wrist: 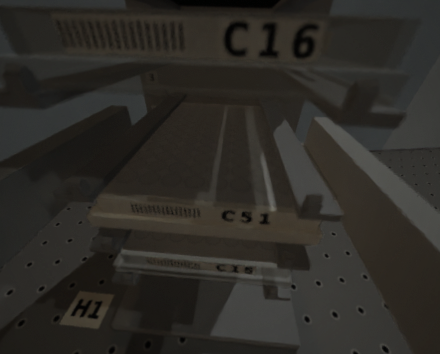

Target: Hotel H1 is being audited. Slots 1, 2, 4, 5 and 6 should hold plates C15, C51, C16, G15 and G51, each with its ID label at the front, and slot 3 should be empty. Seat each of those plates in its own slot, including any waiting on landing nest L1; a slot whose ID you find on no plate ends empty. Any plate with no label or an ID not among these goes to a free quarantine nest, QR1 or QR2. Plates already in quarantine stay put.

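Places are measured from the arm's base along level axes (x ahead, y left, z up), in millimetres.
Where they show: gripper, fingertip midpoint: (217, 129).
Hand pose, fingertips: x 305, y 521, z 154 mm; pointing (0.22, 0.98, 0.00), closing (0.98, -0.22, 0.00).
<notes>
Each offset is from my fingertips to the top centre of the thing. "*": to the spot under its first point. Level surfaces: height alone.
My gripper (217, 129) is shut on plate C51 {dy +6, dx +1, dz -4 mm} (205, 218), with a finger along each side. The plate is level, its label at the front, inside the hotel below the pair of rails {* dy -57, dx +24, dz +3 mm} (309, 187) near the number 3 mark. Its far part is in shadow. Lower rail ends show just under it; whether it touches them cannot be told. Plate C16 {dy +6, dx -1, dz +45 mm} (205, 40) sits higher in the hotel, its label at the front. A lower plate {dy +6, dx -1, dz -39 mm} (200, 267) sits beneath C51; its blurred label looks like C15. The nests do not show.
The H1 tag {dy -29, dx -108, dz -141 mm} (87, 310) lies at the lower left by the hotel's base {* dy -51, dx +27, dz -133 mm} (255, 312). The rails (375, 107) under C16 stick out above. A perforated table top {dz -141 mm} (345, 295) spreads below. The view is dark.
</notes>
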